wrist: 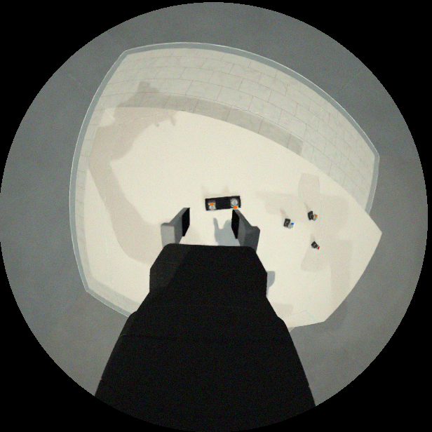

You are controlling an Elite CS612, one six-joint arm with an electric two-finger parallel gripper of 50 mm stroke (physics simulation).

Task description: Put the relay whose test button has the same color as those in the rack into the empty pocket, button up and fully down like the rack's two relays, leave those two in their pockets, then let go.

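Note:
The black rack (223,203) lies beyond the fingertips, a little above the middle of the wrist view. Two relays with orange test buttons sit in it: one relay (212,205) at its left end and one relay (234,202) at its right end. The dark stretch between them holds no relay. Three loose relays lie to the right: one with a blue button (288,223), one with an orange button (312,216) and one with a red button (315,245). My gripper (210,217) is open and empty, high above the table, its fingertips just below the rack in view.
The cream table top (165,160) carries broad shadows of the arm. A tiled strip (240,85) runs along its upper side, with a grey raised edge (74,200) around the outside. Grey floor (40,150) lies beyond.

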